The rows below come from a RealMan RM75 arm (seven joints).
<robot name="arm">
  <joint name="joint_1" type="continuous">
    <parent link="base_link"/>
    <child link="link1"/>
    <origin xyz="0 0 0.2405" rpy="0 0 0"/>
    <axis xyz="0 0 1"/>
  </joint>
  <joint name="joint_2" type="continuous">
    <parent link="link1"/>
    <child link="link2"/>
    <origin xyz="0 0 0" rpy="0 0 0"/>
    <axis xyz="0 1 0"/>
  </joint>
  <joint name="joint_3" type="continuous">
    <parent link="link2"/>
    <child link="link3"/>
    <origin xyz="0 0 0.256" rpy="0 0 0"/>
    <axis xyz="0 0 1"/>
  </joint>
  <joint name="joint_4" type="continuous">
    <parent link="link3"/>
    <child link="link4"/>
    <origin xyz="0 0 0" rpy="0 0 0"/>
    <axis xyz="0 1 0"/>
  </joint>
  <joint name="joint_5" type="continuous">
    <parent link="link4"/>
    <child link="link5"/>
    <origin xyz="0 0 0.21" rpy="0 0 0"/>
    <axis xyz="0 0 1"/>
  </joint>
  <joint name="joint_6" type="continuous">
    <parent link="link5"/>
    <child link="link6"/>
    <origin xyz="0 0 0" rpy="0 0 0"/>
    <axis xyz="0 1 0"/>
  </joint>
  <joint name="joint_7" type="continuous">
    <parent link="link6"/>
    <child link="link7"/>
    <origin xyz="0 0 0.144" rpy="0 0 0"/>
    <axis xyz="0 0 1"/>
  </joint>
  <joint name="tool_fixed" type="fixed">
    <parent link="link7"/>
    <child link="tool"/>
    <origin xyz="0 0 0" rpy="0 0 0"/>
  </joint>
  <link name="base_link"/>
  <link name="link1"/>
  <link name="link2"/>
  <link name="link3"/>
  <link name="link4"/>
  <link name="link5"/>
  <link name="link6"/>
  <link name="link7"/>
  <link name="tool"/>
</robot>
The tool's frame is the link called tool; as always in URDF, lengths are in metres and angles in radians. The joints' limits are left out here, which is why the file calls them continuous.
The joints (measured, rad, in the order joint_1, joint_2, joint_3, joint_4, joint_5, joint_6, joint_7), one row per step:
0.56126, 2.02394, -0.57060, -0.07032, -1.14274, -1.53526, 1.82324
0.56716, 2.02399, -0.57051, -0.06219, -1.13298, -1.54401, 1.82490
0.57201, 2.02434, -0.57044, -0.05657, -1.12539, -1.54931, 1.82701
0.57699, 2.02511, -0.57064, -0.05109, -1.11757, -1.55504, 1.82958
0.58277, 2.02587, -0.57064, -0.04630, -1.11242, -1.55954, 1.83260
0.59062, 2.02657, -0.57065, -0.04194, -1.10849, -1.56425, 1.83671
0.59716, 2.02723, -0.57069, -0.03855, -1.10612, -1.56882, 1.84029
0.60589, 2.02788, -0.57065, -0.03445, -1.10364, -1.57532, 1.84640
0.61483, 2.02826, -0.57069, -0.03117, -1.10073, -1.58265, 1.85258
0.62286, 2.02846, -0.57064, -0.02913, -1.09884, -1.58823, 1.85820
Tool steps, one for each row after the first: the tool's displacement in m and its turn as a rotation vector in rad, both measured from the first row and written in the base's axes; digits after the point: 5 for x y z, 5 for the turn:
-0.00228, 0.00059, 0.00020, 0.00338, 0.01406, 0.00594
-0.00405, 0.00125, 0.00029, 0.00545, 0.02499, 0.00965
-0.00599, 0.00186, 0.00025, 0.00718, 0.03666, 0.01390
-0.00819, 0.00273, -0.00004, 0.00687, 0.04658, 0.01904
-0.01120, 0.00409, -0.00036, 0.00526, 0.05650, 0.02701
-0.01385, 0.00513, -0.00070, 0.00334, 0.06450, 0.03471
-0.01743, 0.00650, -0.00103, -0.00003, 0.07560, 0.04565
-0.02116, 0.00795, -0.00099, -0.00238, 0.08646, 0.05785
-0.02445, 0.00938, -0.00086, -0.00469, 0.09496, 0.06861

